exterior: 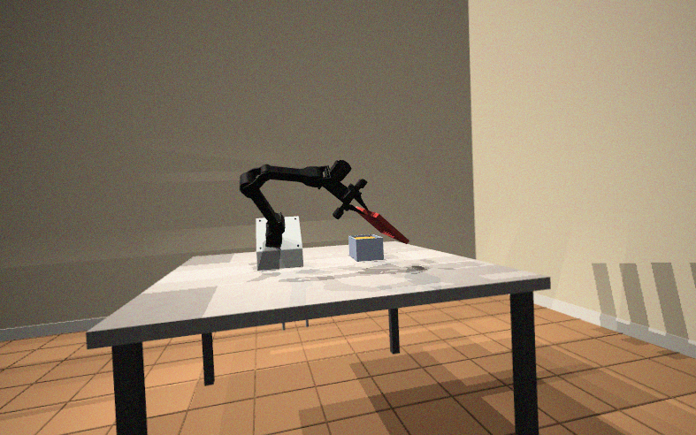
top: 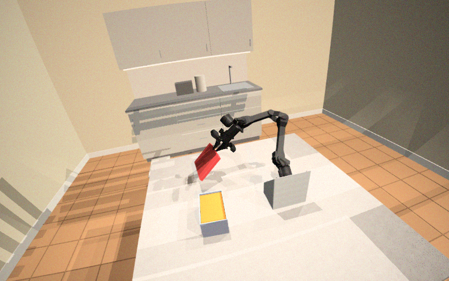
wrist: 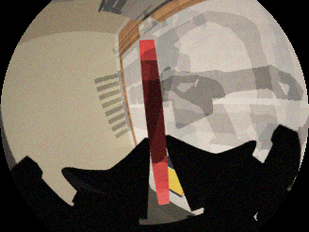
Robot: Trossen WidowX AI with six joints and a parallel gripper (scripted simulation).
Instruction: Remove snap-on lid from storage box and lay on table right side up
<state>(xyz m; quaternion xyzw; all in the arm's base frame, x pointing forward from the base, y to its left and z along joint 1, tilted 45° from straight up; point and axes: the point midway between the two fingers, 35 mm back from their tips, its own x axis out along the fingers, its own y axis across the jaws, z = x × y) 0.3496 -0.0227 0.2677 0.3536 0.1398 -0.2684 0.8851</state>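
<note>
Now: the red lid 6 cm ahead of my gripper tip, 5 cm below it and 2 cm to the left of it. Round my gripper tip: storage box 32 cm to the left, 18 cm below, 4 cm ahead.
</note>
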